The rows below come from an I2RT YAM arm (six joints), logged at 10 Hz.
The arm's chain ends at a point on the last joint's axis. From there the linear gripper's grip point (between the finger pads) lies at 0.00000 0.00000 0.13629 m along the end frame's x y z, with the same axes.
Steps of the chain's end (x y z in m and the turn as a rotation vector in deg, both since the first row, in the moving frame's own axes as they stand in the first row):
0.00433 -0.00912 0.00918 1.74 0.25 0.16
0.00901 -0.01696 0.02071 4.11 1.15 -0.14
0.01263 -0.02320 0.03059 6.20 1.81 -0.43
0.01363 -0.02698 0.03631 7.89 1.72 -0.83
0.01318 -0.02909 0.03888 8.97 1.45 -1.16
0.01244 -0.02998 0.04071 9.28 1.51 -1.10
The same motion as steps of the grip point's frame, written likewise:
0.00493 -0.01326 0.00912 1.74 0.25 0.16
0.01173 -0.02673 0.02033 4.11 1.15 -0.14
0.01687 -0.03793 0.02972 6.20 1.81 -0.43
0.01757 -0.04571 0.03496 7.89 1.72 -0.83
0.01640 -0.05037 0.03717 8.97 1.45 -1.16
0.01580 -0.05199 0.03888 9.28 1.51 -1.10

